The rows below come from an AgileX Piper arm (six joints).
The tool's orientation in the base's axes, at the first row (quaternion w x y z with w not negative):
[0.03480, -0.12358, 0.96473, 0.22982]
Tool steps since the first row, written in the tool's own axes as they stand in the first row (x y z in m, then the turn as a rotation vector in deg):
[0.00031, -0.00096, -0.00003, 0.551, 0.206, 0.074]
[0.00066, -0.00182, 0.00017, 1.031, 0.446, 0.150]
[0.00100, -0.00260, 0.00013, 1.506, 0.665, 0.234]
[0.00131, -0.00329, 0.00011, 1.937, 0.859, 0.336]
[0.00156, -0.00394, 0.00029, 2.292, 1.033, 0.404]
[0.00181, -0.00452, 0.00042, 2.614, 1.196, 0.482]
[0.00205, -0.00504, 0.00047, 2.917, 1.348, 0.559]
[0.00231, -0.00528, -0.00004, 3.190, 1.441, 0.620]
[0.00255, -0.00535, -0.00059, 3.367, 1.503, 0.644]
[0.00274, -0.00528, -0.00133, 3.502, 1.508, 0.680]
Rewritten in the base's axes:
[-0.00006, -0.00091, -0.00043, -0.584, 0.089, -0.045]
[-0.00017, -0.00164, -0.00102, -1.109, 0.224, -0.068]
[-0.00030, -0.00241, -0.00137, -1.623, 0.345, -0.106]
[-0.00043, -0.00308, -0.00169, -2.088, 0.463, -0.166]
[-0.00050, -0.00362, -0.00217, -2.475, 0.565, -0.195]
[-0.00060, -0.00412, -0.00256, -2.827, 0.670, -0.234]
[-0.00070, -0.00460, -0.00286, -3.158, 0.768, -0.274]
[-0.00089, -0.00509, -0.00255, -3.445, 0.815, -0.322]
[-0.00111, -0.00546, -0.00212, -3.632, 0.840, -0.338]
[-0.00132, -0.00577, -0.00145, -3.763, 0.831, -0.385]

